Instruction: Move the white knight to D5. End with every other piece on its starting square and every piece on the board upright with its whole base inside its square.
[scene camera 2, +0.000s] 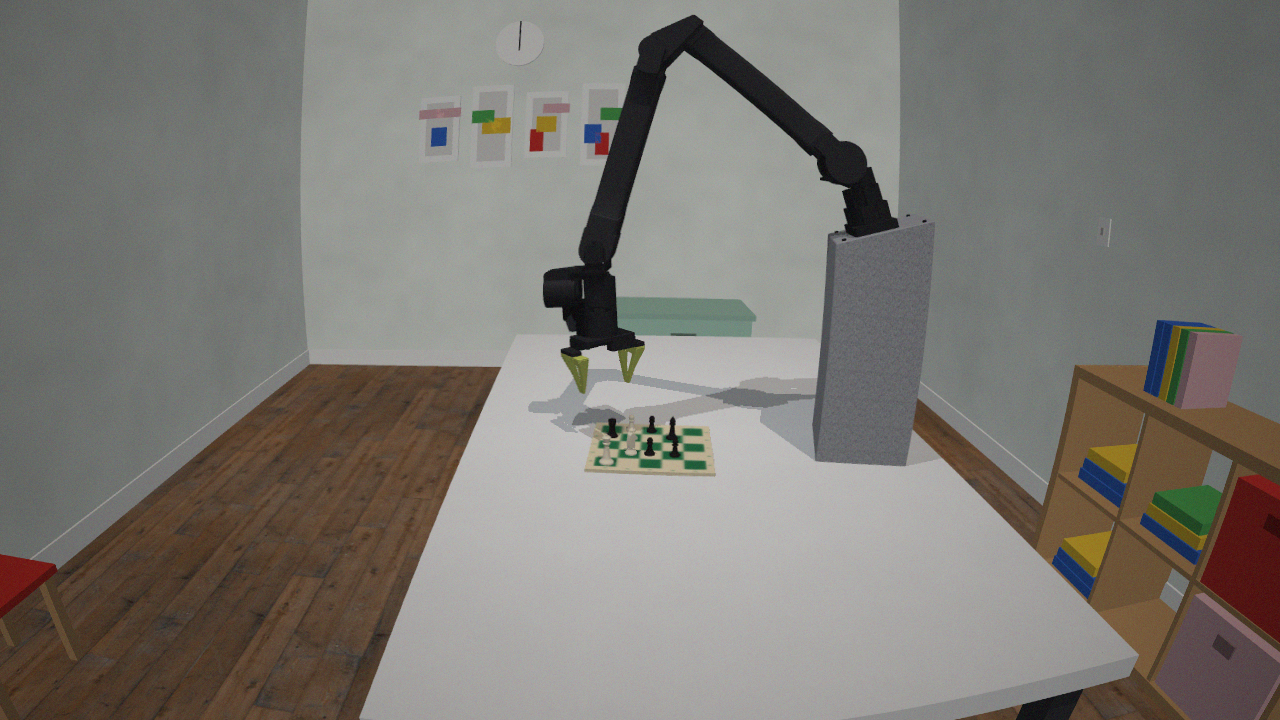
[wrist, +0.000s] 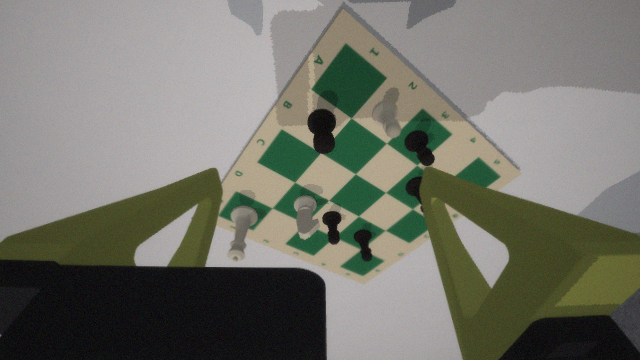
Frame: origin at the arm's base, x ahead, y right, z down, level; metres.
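Seen in the pictures: gripper, fingertip midpoint: (scene camera 2: 605, 387) (wrist: 320, 179); arm's base, link origin: (scene camera 2: 871, 229).
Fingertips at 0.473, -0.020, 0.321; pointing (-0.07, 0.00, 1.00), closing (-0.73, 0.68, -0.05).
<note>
Offsets run from my fingertips to a thing's middle, as dx, dy, dz.
The white knight {-0.062, -0.080, +0.071} (scene camera 2: 631, 444) (wrist: 306, 212) stands upright on D2, a green square. D5 (wrist: 387, 245), a cream square, has no piece on it. A black pawn {-0.094, -0.078, +0.075} (wrist: 332, 220) on D3 and another black pawn {-0.138, -0.077, +0.075} (wrist: 363, 237) on D4 stand in the row between. A tall white piece {-0.027, -0.130, +0.065} (scene camera 2: 605, 452) (wrist: 242, 225) stands on E1, beside the knight's square diagonally. My gripper (scene camera 2: 605, 386) (wrist: 320, 179) is open and empty, high above the table and behind the board in the scene view. Its fingers are clear of every piece.
The chessboard (scene camera 2: 651, 471) (wrist: 330, 35) also bears a black rook {-0.015, -0.009, +0.074} (scene camera 2: 612, 427) (wrist: 321, 125) on B1, a white piece {-0.046, +0.028, +0.075} (wrist: 387, 115) on A2, a black pawn {-0.084, +0.030, +0.075} (wrist: 417, 141) on A3 and a black piece {-0.126, +0.002, +0.069} (wrist: 414, 186) on B4, partly hidden by a finger. A grey pedestal (scene camera 2: 868, 358) stands to the right.
</note>
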